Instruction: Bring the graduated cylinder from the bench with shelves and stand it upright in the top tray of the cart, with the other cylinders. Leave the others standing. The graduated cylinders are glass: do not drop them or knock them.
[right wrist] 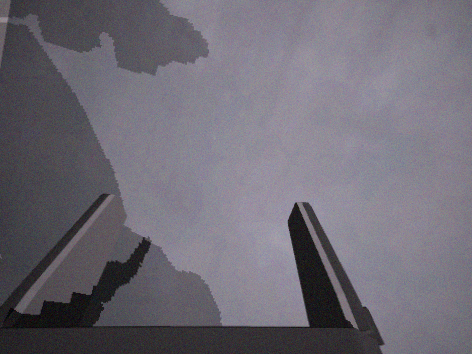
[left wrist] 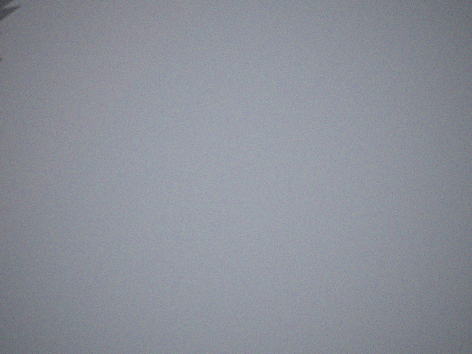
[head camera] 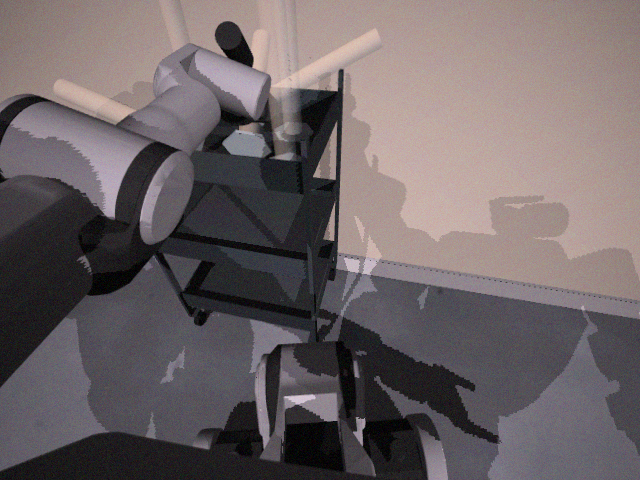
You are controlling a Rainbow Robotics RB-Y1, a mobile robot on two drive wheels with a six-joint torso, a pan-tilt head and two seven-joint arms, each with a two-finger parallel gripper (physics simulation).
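Places are measured from the robot's base along level axes (x ahead, y left, z up), in centimetres.
Where they show: right gripper, between the fingertips: (right wrist: 209, 208).
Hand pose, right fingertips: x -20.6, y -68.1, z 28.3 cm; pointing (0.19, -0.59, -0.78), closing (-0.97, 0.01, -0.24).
After its pixels a point has its place.
In the head view the dark cart (head camera: 270, 214) @(x 60.3, y 9.9, z 39.8 cm) stands against the wall. Its top tray (head camera: 290, 143) holds pale hexagonal cylinder bases (head camera: 247, 143) @(x 44.8, y 9.8, z 72.0 cm). One graduated cylinder (head camera: 290, 81) @(x 43.6, y 0.4, z 83.9 cm) stands upright in the tray. Another (head camera: 328, 59) @(x 64.7, y -7.8, z 81.1 cm) leans far to the right over the tray's corner. More pale tubes (head camera: 101, 106) @(x 54.5, y 40.8, z 77.4 cm) stick out at angles behind my left arm (head camera: 223, 86) @(x 29.9, y 8.8, z 88.5 cm), which reaches into the tray. The arm hides the left fingers; they are shut on a graduated cylinder, and I cannot tell which tube it is. The left wrist view is plain grey. My right gripper (right wrist: 209, 208) @(x -20.6, y -68.1, z 28.3 cm) is open and empty above the floor.
The cart has two lower shelves (head camera: 256, 286) @(x 53.6, y 17.7, z 13.3 cm) and an upright post (head camera: 339, 157) @(x 65.6, y -11.1, z 55.0 cm) at its right corner. The beige wall is behind it, with a pale baseboard (head camera: 461, 278) @(x 56.0, y -57.7, z 7.0 cm) along the grey floor. My own base (head camera: 309, 410) shows at the bottom.
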